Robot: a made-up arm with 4 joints. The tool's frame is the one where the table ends. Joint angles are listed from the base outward.
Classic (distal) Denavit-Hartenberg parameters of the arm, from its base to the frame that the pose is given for. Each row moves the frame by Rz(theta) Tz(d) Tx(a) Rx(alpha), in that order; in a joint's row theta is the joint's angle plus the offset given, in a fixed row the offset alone. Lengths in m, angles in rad.
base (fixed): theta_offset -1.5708; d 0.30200; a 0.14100; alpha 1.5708
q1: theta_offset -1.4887; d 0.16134; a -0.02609; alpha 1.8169
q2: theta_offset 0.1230; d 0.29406; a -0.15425; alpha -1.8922
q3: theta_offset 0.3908; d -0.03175; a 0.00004; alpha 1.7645
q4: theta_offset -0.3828; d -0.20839; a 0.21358; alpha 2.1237
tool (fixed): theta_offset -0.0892; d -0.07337; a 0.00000; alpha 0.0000
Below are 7 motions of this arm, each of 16 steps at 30 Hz.
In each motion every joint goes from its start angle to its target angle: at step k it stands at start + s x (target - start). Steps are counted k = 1, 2, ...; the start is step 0. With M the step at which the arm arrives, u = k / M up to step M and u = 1 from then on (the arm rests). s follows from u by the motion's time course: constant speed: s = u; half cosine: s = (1 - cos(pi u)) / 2; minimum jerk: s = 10 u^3 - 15 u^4 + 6 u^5.
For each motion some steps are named. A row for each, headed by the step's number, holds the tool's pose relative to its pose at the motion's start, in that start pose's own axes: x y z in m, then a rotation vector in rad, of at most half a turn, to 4 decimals.
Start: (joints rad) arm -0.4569 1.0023 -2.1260 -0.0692
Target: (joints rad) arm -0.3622 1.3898 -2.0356 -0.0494
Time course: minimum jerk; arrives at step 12
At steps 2, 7, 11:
2: -0.0001 0.0006 0.0019 0.0116 -0.0051 -0.0018
7: -0.0035 0.0102 0.0342 0.2155 -0.0866 -0.0309
11: -0.0064 0.0149 0.0505 0.3299 -0.1248 -0.0445

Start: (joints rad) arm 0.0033 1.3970 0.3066 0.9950
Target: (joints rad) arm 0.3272 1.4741 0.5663 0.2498
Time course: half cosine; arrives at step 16
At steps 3, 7, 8, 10, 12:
3: -0.0022 0.0062 0.0114 0.0351 -0.0454 0.0171
7: -0.0149 0.0226 0.0588 0.1583 -0.2236 0.0643
8: -0.0202 0.0255 0.0744 0.1925 -0.2799 0.0735
10: -0.0325 0.0282 0.1058 0.2541 -0.3925 0.0847
12: -0.0450 0.0279 0.1327 0.2999 -0.4895 0.0877

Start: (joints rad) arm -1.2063 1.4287 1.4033 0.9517
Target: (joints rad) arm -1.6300 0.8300 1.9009 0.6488
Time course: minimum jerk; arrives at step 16
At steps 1, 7, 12, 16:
1: 0.0002 -0.0003 -0.0002 0.0019 -0.0014 0.0005
7: 0.0348 -0.0492 -0.0454 0.3213 -0.2209 0.0700
12: 0.1031 -0.1023 -0.1226 0.7425 -0.4268 0.1120
16: 0.1196 -0.1098 -0.1404 0.8245 -0.4543 0.1118

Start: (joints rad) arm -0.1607 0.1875 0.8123 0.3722
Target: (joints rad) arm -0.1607 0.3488 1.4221 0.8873
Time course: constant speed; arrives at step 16
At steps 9, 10, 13, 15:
9: -0.0735 -0.0648 0.0109 -0.0457 0.0346 -0.4008
10: -0.0833 -0.0700 0.0117 -0.0453 0.0366 -0.4445
13: -0.1139 -0.0826 0.0130 -0.0376 0.0402 -0.5741
15: -0.1350 -0.0886 0.0129 -0.0267 0.0405 -0.6586

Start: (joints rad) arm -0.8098 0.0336 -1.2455 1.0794
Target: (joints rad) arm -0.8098 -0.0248 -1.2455 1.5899
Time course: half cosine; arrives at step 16
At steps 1, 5, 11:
1: -0.0002 -0.0006 -0.0008 -0.0006 0.0036 -0.0027
5: -0.0064 -0.0139 -0.0182 -0.0126 0.0840 -0.0619
11: -0.0321 -0.0473 -0.0596 -0.0400 0.2932 -0.2188

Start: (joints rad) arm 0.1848 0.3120 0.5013 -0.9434
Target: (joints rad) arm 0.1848 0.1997 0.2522 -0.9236
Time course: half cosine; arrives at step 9
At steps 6, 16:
6: -0.0141 -0.0070 -0.0269 0.1775 0.0009 -0.0068
16: -0.0182 -0.0073 -0.0360 0.2365 0.0006 -0.0053

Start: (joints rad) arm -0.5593 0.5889 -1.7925 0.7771
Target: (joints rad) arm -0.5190 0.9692 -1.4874 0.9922
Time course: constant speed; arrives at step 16
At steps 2, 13, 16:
2: -0.0074 -0.0041 -0.0067 0.0502 0.0235 -0.0204
13: -0.0540 -0.0161 -0.0499 0.3226 0.1863 -0.1272
16: -0.0689 -0.0159 -0.0625 0.3950 0.2402 -0.1545

